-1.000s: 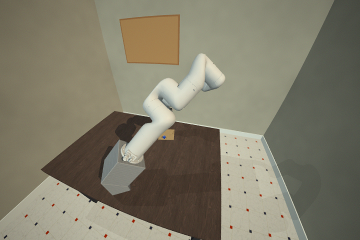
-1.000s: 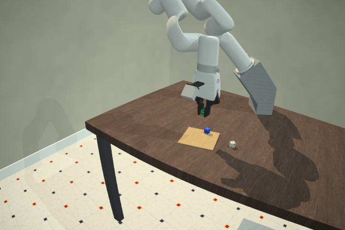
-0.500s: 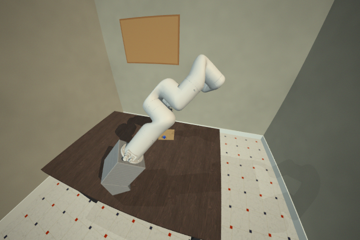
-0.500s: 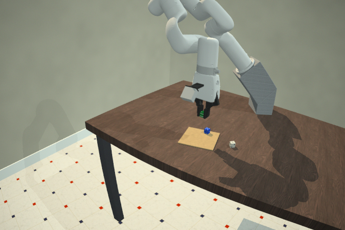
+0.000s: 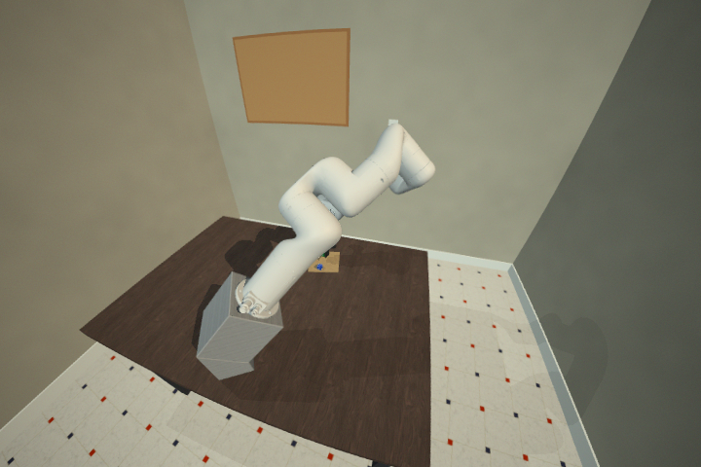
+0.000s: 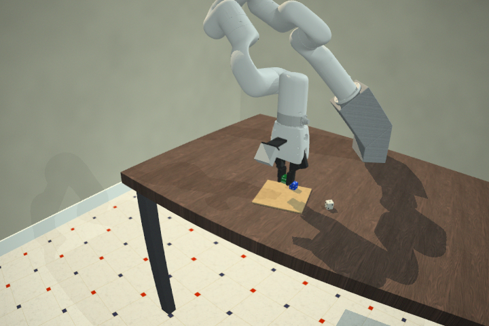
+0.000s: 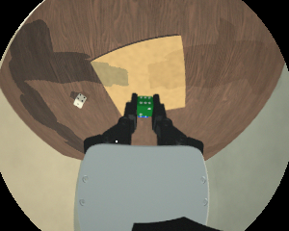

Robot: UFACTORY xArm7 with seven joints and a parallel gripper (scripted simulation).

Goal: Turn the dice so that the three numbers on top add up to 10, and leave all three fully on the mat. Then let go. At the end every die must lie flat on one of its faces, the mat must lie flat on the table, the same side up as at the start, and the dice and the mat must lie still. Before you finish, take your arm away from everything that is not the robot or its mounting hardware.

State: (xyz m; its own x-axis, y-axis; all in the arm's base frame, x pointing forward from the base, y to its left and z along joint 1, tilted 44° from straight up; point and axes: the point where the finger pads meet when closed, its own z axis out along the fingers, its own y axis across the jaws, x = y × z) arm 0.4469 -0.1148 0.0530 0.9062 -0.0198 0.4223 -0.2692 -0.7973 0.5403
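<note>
Now: the tan mat 60 mm below my hand. Round my hand: green die 10 mm below; then white die 140 mm to the left, 50 mm below, 10 mm ahead; then blue die 50 mm below, 50 mm behind, 10 mm to the left.
</note>
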